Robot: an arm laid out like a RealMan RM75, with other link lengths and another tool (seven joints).
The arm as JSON. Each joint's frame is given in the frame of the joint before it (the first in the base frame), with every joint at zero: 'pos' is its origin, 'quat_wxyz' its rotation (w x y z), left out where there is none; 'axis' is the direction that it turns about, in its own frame. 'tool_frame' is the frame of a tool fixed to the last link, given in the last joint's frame.
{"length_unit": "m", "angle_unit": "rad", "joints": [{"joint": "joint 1", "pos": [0.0, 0.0, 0.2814], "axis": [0.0, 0.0, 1.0]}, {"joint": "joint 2", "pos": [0.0, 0.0, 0.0], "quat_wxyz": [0.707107, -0.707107, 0.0, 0.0], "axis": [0.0, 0.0, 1.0]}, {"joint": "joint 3", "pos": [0.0, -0.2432, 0.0], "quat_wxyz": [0.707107, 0.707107, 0.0, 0.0], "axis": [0.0, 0.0, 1.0]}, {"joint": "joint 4", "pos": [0.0, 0.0, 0.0], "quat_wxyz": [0.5, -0.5, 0.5, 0.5], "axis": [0.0, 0.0, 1.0]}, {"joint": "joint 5", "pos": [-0.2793, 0.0, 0.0], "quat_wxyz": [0.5, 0.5, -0.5, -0.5], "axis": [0.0, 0.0, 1.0]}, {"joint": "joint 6", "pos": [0.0, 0.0, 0.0], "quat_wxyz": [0.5, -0.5, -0.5, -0.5], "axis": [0.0, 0.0, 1.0]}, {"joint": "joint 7", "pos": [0.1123, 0.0, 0.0], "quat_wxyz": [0.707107, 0.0, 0.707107, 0.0], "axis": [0.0, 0.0, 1.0]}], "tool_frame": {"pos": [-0.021, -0.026, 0.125], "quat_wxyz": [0.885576, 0.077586, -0.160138, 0.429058]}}
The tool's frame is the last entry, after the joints.
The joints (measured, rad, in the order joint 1, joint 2, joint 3, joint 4, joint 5, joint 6, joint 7), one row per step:
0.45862, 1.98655, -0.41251, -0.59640, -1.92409, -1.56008, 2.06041
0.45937, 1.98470, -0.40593, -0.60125, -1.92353, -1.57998, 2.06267
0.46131, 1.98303, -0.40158, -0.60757, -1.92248, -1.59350, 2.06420
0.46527, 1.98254, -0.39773, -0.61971, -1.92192, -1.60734, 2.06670
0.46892, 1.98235, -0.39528, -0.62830, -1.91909, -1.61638, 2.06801
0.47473, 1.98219, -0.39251, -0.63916, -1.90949, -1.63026, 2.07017
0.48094, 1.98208, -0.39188, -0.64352, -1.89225, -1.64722, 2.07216
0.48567, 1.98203, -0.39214, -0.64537, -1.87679, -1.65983, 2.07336
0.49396, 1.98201, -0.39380, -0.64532, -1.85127, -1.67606, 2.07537
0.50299, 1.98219, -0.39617, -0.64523, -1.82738, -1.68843, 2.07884
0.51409, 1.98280, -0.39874, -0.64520, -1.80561, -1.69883, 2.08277
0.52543, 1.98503, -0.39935, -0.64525, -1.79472, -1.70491, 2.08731
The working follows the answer.
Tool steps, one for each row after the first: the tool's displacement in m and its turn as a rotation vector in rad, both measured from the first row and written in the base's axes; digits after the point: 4 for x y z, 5 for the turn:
-0.0032, -0.0019, 0.0032, -0.00162, 0.00808, 0.01314
-0.0061, -0.0025, 0.0065, -0.00054, 0.01117, 0.02477
-0.0105, -0.0022, 0.0104, 0.00171, 0.01102, 0.04025
-0.0141, -0.0016, 0.0135, 0.00538, 0.01173, 0.05231
-0.0203, -0.0006, 0.0184, 0.01274, 0.01755, 0.07154
-0.0279, -0.0001, 0.0226, 0.01908, 0.03330, 0.09372
-0.0338, 0.0002, 0.0258, 0.02453, 0.04714, 0.11097
-0.0430, 0.0012, 0.0301, 0.03313, 0.06997, 0.13602
-0.0516, 0.0026, 0.0341, 0.04094, 0.09101, 0.15808
-0.0606, 0.0046, 0.0375, 0.04732, 0.11056, 0.18021
-0.0679, 0.0066, 0.0385, 0.04818, 0.12433, 0.19588

Tool pose at each row, in the base's axes (x y z in m, rotation vector in rad; rounded; the steps above come from the unrounded poses):
0.2986, 0.4367, 0.0877, -2.09580, 0.62939, 1.22705
0.2954, 0.4349, 0.0909, -2.10042, 0.62135, 1.24324
0.2924, 0.4343, 0.0942, -2.10440, 0.61050, 1.25319
0.2881, 0.4345, 0.0981, -2.11105, 0.59351, 1.26167
0.2845, 0.4351, 0.1013, -2.11416, 0.57917, 1.26932
0.2782, 0.4362, 0.1062, -2.11537, 0.55721, 1.28680
0.2706, 0.4367, 0.1104, -2.11378, 0.53732, 1.31694
0.2647, 0.4370, 0.1135, -2.11103, 0.52205, 1.34215
0.2556, 0.4379, 0.1179, -2.10460, 0.50035, 1.38175
0.2470, 0.4394, 0.1218, -2.09775, 0.48127, 1.41758
0.2380, 0.4413, 0.1252, -2.09252, 0.46229, 1.45161
0.2307, 0.4433, 0.1263, -2.09176, 0.45135, 1.47555

